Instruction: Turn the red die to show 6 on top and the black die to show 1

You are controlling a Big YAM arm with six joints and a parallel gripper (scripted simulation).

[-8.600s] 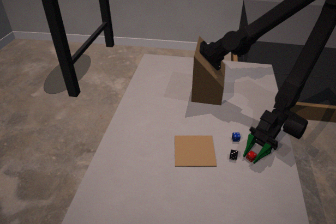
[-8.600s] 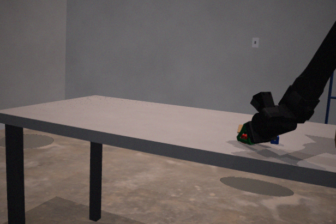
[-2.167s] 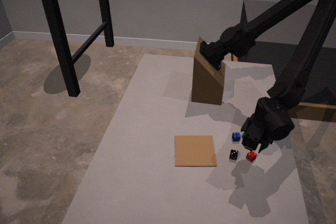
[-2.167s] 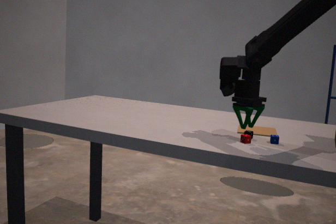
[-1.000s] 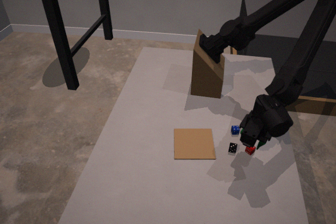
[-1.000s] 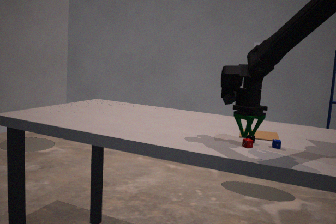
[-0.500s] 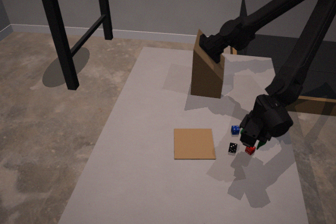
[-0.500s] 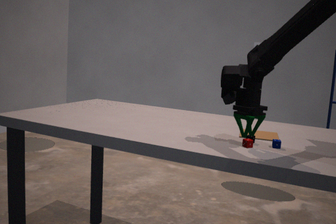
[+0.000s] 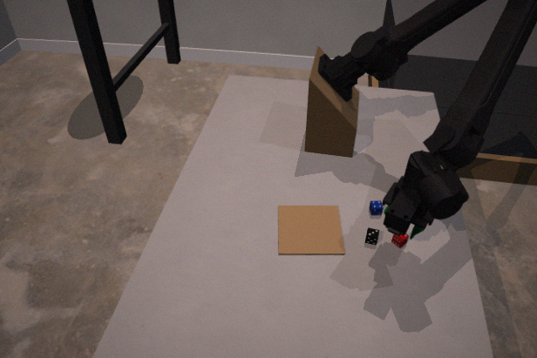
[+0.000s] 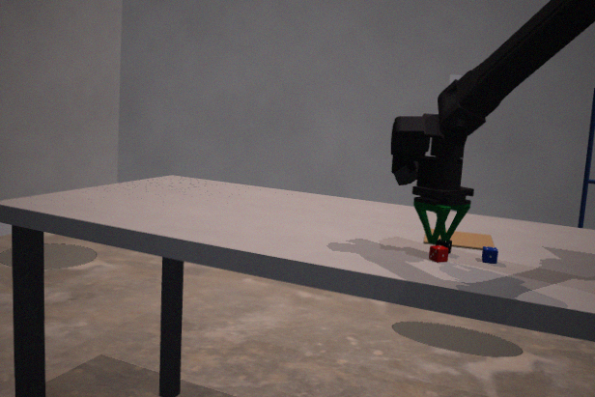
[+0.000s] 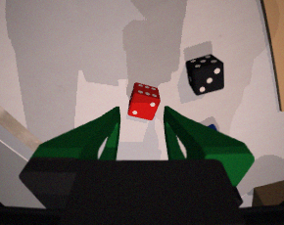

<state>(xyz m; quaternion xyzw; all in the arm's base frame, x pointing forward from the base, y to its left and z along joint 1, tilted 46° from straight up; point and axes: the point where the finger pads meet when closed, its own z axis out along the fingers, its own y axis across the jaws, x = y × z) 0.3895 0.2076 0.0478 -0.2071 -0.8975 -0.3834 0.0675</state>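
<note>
The red die is 3 cm below my hand. Round my hand: black die 6 cm to the right, 3 cm below; then tan mat 20 cm to the right, 4 cm below, 1 cm behind; then blue die 9 cm behind, 5 cm to the right, 3 cm below.
</note>
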